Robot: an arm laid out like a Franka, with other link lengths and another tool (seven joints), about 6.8 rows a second.
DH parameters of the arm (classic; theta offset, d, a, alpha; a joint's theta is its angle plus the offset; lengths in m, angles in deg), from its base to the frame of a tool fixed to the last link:
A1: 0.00 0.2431 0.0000 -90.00
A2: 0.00 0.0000 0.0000 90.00
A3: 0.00 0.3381 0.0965 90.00
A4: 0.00 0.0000 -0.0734 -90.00
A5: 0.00 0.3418 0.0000 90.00
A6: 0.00 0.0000 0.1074 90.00
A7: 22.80 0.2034 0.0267 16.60
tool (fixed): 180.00 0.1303 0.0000 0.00
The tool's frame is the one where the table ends.
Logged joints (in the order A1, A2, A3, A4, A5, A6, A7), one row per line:
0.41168 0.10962 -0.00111 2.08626 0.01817 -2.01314 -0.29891
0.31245 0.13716 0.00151 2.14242 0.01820 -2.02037 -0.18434
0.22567 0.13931 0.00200 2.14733 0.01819 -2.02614 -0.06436
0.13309 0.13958 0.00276 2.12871 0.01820 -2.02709 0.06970
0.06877 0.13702 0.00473 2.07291 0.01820 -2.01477 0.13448
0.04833 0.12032 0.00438 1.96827 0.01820 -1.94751 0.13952
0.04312 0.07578 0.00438 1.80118 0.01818 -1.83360 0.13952
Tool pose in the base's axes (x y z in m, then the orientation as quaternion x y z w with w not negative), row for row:
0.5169 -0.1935 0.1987 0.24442 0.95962 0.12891 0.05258
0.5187 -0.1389 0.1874 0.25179 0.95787 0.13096 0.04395
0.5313 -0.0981 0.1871 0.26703 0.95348 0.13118 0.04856
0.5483 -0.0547 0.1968 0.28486 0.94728 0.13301 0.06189
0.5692 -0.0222 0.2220 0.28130 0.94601 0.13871 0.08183
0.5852 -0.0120 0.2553 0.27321 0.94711 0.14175 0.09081
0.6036 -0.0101 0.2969 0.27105 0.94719 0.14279 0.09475
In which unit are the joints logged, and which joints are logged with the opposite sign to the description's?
The joints are logged in radians. Opposite sign: A1, A2, A4, A5, A6.
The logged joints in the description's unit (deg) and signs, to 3 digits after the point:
-23.588 -6.281 -0.064 -119.534 -1.041 115.344 -17.126
-17.902 -7.859 0.087 -122.752 -1.043 115.759 -10.562
-12.930 -7.982 0.115 -123.033 -1.042 116.089 -3.688
-7.625 -7.997 0.158 -121.966 -1.043 116.144 3.994
-3.940 -7.851 0.271 -118.769 -1.043 115.438 7.705
-2.769 -6.894 0.251 -112.774 -1.043 111.584 7.994
-2.471 -4.342 0.251 -103.200 -1.042 105.058 7.994

